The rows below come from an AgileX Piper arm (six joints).
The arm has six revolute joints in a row. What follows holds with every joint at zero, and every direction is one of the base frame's.
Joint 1 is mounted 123 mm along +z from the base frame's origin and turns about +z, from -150 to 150 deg.
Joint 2 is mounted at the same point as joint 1 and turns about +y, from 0 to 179.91 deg.
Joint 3 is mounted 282.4 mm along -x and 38.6 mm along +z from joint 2 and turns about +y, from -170 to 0 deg.
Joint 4 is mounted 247.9 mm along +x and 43.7 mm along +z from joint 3 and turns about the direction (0.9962, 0, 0.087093), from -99.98 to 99.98 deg.
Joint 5 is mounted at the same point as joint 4 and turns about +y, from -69.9 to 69.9 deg.
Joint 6 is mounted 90.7 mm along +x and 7.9 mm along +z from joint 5 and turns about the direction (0.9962, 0, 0.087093), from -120 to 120 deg.
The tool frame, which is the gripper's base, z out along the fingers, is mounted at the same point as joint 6; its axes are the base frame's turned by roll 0, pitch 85.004 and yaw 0 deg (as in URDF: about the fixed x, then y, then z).
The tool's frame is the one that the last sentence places.
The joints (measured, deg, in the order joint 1, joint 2, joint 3, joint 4, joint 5, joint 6), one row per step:
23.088, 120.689, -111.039, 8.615, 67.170, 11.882
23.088, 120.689, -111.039, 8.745, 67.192, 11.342
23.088, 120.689, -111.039, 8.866, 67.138, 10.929
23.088, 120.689, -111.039, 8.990, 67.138, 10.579
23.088, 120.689, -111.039, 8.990, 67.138, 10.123
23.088, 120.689, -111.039, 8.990, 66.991, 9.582
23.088, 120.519, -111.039, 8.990, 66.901, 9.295
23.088, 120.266, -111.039, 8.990, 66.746, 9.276
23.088, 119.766, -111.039, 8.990, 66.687, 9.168
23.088, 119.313, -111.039, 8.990, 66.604, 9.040
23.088, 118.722, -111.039, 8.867, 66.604, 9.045
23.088, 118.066, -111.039, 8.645, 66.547, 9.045
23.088, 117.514, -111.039, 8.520, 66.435, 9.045
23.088, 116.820, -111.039, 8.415, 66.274, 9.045
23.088, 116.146, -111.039, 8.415, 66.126, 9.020
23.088, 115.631, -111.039, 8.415, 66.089, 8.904
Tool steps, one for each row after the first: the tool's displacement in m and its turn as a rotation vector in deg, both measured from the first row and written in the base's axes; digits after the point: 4 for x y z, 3 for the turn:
-0.0001, 0.0002, 0.0000, -0.015, -0.064, 0.500
-0.0001, 0.0004, 0.0001, 0.020, -0.171, 0.870
-0.0002, 0.0005, 0.0001, 0.053, -0.212, 1.188
-0.0002, 0.0005, 0.0001, -0.054, -0.327, 1.617
0.0000, 0.0006, 0.0002, -0.127, -0.599, 2.102
-0.0002, 0.0005, 0.0016, -0.098, -0.912, 2.356
-0.0006, 0.0003, 0.0037, 0.047, -1.294, 2.348
-0.0016, -0.0002, 0.0077, 0.228, -1.840, 2.438
-0.0026, -0.0006, 0.0113, 0.395, -2.370, 2.542
-0.0040, -0.0014, 0.0160, 0.502, -2.963, 2.543
-0.0054, -0.0023, 0.0211, 0.560, -3.707, 2.545
-0.0067, -0.0031, 0.0255, 0.690, -4.369, 2.531
-0.0082, -0.0039, 0.0310, 0.908, -5.201, 2.505
-0.0099, -0.0046, 0.0364, 1.205, -5.969, 2.499
-0.0113, -0.0052, 0.0404, 1.377, -6.512, 2.594

